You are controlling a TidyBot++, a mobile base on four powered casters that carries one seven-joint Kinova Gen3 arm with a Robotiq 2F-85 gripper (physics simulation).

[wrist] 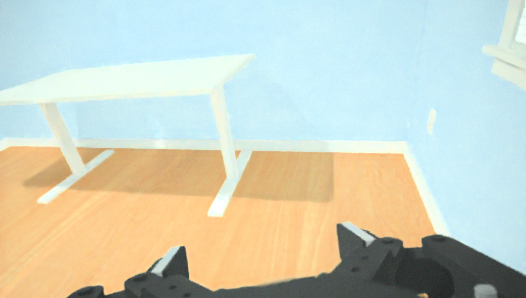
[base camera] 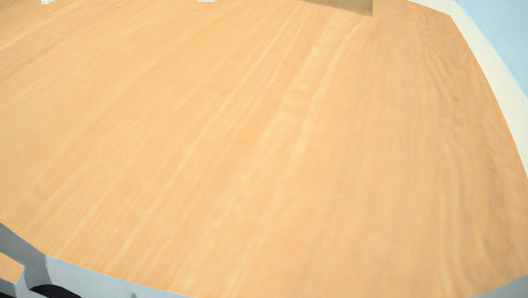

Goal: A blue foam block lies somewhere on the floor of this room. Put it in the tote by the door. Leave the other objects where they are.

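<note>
My gripper is open and empty at the bottom of the wrist view, with its two fingers wide apart above the wooden floor. The blue foam block does not show in the base camera view or the wrist view. The tote and the door do not show in either view.
A white table stands at the left in the wrist view, near the back wall, on two long feet. Its shadow lies on the floor. A blue wall with a white baseboard runs along the right, with a window sill above.
</note>
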